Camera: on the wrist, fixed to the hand. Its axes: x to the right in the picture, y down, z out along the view.
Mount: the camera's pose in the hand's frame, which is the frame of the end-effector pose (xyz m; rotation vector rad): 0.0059 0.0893 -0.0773 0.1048 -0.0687 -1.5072
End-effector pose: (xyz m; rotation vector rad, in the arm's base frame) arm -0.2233 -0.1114 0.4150 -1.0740 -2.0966 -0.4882
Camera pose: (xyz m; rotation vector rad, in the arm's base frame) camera -0.1199 -0.1033 0.4719 0.7692 -2.6101 -0.9666
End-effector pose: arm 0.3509 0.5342 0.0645 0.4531 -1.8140 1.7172
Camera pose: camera 0.3057 0.6206 -0.0023 1.4319 -0.8212 0.6737
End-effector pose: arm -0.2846 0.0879 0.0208 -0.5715 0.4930 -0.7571
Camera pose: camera -0.2833 0.1132 -0.0947 -0.8327 -0.1500 -2.1597
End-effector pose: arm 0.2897 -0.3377 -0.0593 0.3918 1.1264 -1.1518
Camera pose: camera 0.3284 -0.2459 -0.1230 -0.5739 1.2596 -2.4837
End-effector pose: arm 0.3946 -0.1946 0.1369 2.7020 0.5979 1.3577
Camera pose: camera 0.3653 -0.2841 0.2085 1.3892 2.0311 0.7041
